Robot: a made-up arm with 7 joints. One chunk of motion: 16 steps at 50 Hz.
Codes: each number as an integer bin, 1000 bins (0 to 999) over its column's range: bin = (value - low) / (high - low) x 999, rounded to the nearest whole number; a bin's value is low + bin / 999 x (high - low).
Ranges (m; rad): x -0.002..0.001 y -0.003..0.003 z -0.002..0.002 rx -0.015..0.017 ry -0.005..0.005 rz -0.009..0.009
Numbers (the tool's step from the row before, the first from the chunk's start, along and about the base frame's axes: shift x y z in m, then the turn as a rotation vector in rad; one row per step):
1: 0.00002 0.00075 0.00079 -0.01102 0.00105 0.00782
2: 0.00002 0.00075 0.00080 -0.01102 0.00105 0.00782
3: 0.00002 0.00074 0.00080 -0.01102 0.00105 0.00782
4: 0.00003 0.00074 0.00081 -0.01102 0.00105 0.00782
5: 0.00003 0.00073 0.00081 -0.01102 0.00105 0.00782
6: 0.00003 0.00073 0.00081 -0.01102 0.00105 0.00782
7: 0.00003 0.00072 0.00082 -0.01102 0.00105 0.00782
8: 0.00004 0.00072 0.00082 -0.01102 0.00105 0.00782
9: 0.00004 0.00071 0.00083 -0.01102 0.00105 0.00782
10: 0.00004 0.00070 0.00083 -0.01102 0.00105 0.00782
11: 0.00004 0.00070 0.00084 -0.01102 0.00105 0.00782
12: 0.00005 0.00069 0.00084 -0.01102 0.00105 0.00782
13: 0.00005 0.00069 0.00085 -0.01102 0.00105 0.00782
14: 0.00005 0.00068 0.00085 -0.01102 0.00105 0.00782
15: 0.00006 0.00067 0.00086 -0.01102 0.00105 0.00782
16: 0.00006 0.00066 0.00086 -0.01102 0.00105 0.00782
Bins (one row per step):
1: 673 624 697 124 604 934
2: 673 624 699 124 604 934
3: 673 623 699 124 604 934
4: 676 623 702 124 604 934
5: 676 621 702 124 604 934
6: 676 621 702 124 604 934
7: 676 619 704 124 604 934
8: 679 619 704 124 604 934
9: 679 618 707 124 604 934
10: 679 616 707 124 604 934
11: 679 616 709 124 604 934
12: 683 614 709 124 604 934
13: 683 614 712 124 604 934
14: 683 613 712 124 604 934
15: 686 611 714 124 604 934
16: 686 609 714 124 604 934

